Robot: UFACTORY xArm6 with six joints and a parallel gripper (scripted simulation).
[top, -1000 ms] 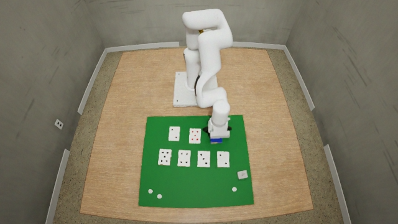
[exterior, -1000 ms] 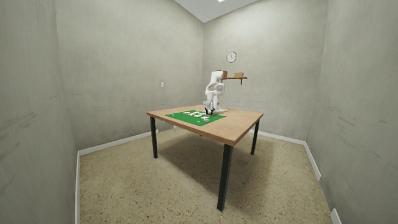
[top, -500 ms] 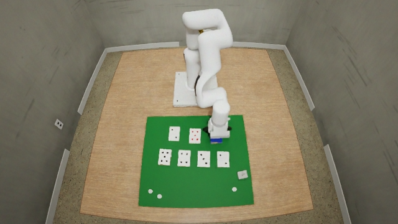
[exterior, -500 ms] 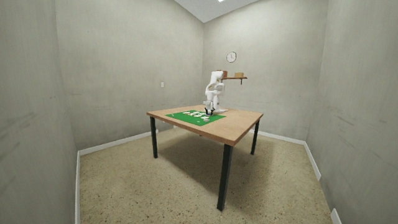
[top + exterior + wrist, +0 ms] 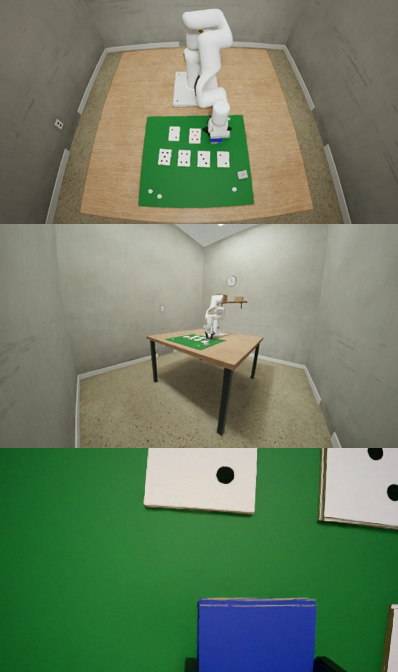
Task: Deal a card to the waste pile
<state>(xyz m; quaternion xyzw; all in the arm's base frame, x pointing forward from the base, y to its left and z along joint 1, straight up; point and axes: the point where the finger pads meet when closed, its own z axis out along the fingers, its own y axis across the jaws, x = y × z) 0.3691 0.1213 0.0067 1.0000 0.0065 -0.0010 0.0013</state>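
The green mat is 13 cm ahead of my hand, 12 cm to the right of it and 4 cm below it.
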